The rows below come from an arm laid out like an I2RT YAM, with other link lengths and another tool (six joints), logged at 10 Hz.
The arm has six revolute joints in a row. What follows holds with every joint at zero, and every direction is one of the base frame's.
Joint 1 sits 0.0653 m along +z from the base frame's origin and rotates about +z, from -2.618 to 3.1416 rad.
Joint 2 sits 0.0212 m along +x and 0.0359 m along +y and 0.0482 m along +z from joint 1 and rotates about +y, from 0 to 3.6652 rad.
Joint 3 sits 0.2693 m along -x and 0.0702 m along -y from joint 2 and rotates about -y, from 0 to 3.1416 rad.
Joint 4 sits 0.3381 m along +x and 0.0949 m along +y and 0.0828 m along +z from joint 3 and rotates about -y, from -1.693 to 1.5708 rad.
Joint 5 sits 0.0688 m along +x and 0.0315 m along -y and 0.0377 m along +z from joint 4 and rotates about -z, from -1.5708 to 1.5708 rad.
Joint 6 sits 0.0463 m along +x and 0.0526 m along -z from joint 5 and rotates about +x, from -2.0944 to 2.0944 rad.
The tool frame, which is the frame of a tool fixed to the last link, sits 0.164 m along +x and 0.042 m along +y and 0.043 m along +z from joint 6; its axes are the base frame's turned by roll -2.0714, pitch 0.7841 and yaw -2.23 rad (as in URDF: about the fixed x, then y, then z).
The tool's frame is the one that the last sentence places.
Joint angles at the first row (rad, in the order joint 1, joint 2, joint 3, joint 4, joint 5, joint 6):
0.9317 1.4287 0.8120 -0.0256 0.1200 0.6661
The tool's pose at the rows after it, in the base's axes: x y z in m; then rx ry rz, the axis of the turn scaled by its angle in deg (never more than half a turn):
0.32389, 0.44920, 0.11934, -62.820, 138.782, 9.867
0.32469, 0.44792, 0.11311, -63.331, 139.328, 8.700
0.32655, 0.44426, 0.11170, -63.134, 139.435, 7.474
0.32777, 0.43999, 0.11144, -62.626, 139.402, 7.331
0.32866, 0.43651, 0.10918, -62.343, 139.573, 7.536
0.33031, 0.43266, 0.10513, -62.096, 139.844, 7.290
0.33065, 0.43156, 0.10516, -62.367, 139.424, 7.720
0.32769, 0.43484, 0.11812, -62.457, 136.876, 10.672
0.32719, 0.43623, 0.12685, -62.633, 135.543, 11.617
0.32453, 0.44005, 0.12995, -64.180, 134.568, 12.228
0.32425, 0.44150, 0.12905, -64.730, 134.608, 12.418
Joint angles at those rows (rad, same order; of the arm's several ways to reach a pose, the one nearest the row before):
0.9297 1.4205 0.7948 -0.0118 0.1260 0.6662
0.9275 1.4304 0.7969 -0.0202 0.1292 0.6581
0.9237 1.4267 0.7933 -0.0256 0.1391 0.6493
0.9175 1.4159 0.7803 -0.0197 0.1404 0.6476
0.9105 1.4101 0.7679 -0.0125 0.1354 0.6482
0.9027 1.4089 0.7566 -0.0054 0.1335 0.6458
0.8959 1.4041 0.7477 0.0056 0.1221 0.6390
0.8928 1.3783 0.7278 0.0497 0.0943 0.6359
0.8897 1.3643 0.7257 0.0606 0.0823 0.6286
0.8880 1.3632 0.7300 0.0614 0.0608 0.6138
0.8866 1.3685 0.7347 0.0583 0.0525 0.6113

